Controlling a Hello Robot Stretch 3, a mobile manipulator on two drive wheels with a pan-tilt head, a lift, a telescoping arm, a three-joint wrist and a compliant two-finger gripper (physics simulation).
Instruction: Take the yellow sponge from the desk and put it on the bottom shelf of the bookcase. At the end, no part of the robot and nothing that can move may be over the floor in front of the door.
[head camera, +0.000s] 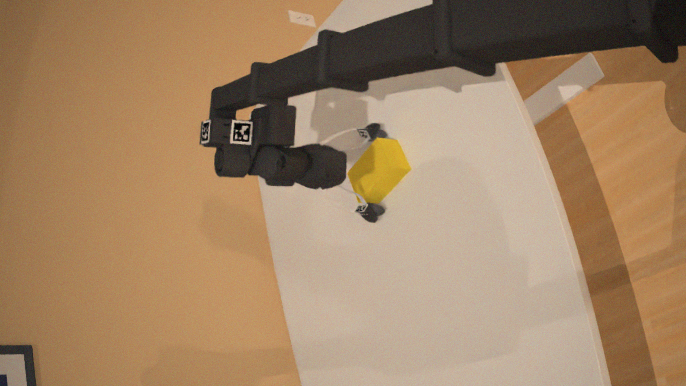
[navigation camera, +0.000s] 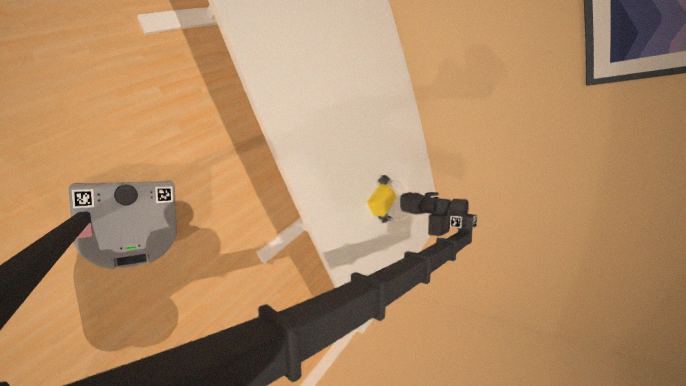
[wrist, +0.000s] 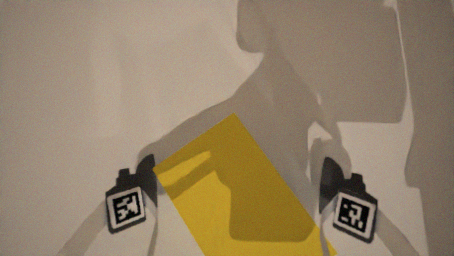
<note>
I see my gripper (head camera: 380, 172), a yellow sponge (head camera: 383, 165) and a white desk (head camera: 473, 266).
The yellow sponge also shows in the wrist view (wrist: 224, 187). My gripper also shows in the navigation camera view (navigation camera: 380, 198) and in the wrist view (wrist: 238, 174). The white desk also shows in the navigation camera view (navigation camera: 332, 94) and in the wrist view (wrist: 94, 94).
</note>
